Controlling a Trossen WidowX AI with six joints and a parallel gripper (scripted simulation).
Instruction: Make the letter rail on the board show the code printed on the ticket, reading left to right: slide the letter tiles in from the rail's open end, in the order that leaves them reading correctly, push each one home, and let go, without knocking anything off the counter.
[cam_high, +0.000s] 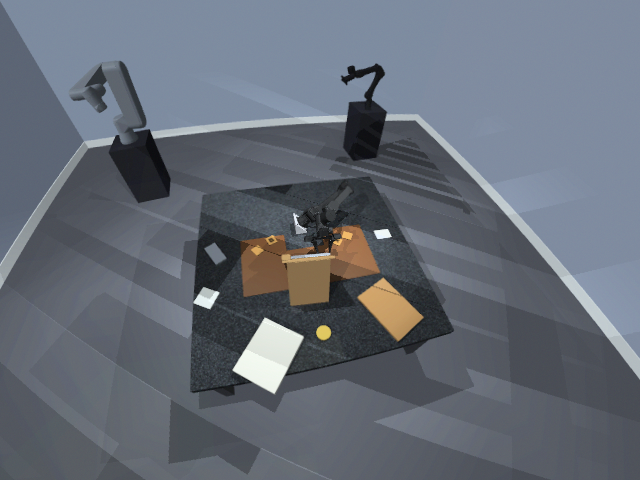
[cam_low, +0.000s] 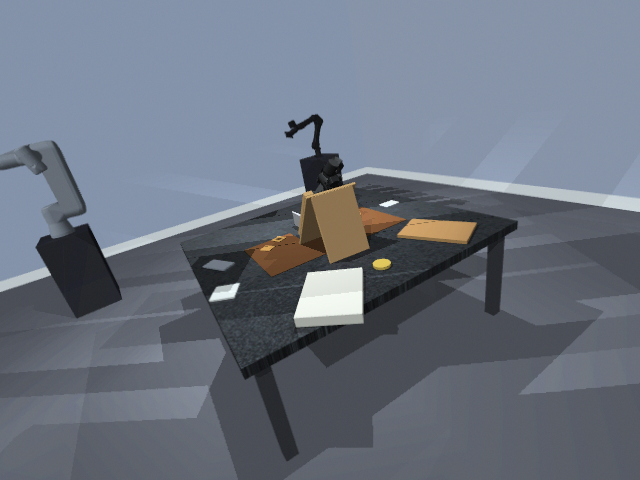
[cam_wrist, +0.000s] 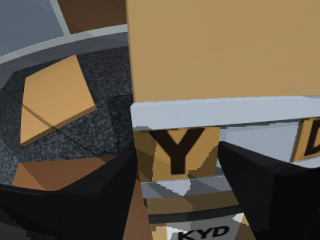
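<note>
The white ticket is 9 cm below my gripper tip, 7 cm behind it and 2 cm to the right of it. The rest, counted from my gripper tip: white box 38 cm to the right, 36 cm ahead, 15 cm below; then brown mat 17 cm below, 16 cm behind, 4 cm to the right; then flat tan slab 33 cm ahead, 26 cm to the left, 16 cm below.
</note>
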